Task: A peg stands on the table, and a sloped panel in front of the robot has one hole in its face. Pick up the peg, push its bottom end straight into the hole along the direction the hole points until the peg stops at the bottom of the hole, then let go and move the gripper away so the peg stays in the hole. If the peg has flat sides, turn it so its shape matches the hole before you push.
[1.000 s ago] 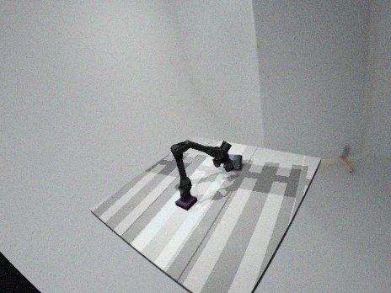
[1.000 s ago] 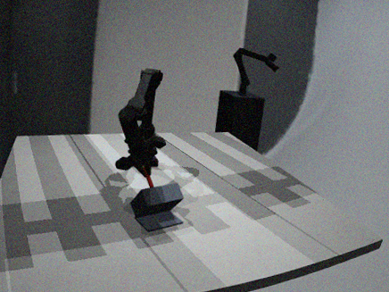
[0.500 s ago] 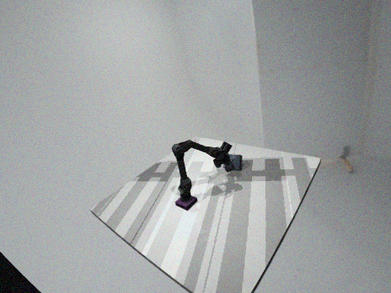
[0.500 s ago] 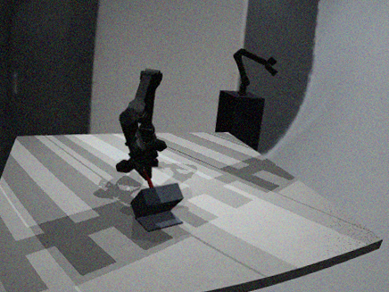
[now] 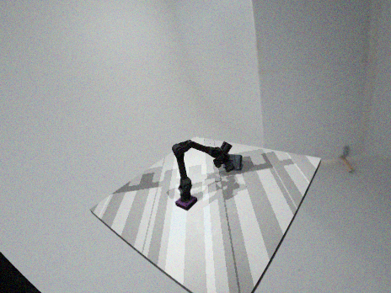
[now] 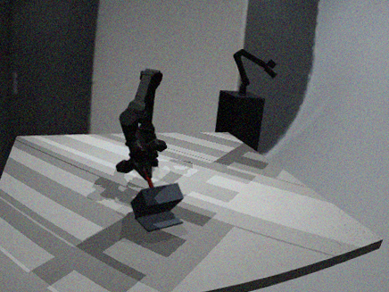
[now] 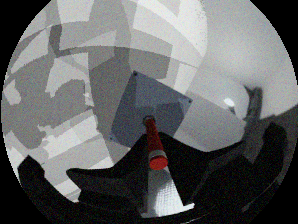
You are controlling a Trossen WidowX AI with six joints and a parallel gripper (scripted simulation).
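The sloped grey panel lies 60 mm ahead of my gripper tip, 10 mm to the left of it and 50 mm below it. Also, from my gripper tip: red peg: 10 mm behind, 10 mm above.
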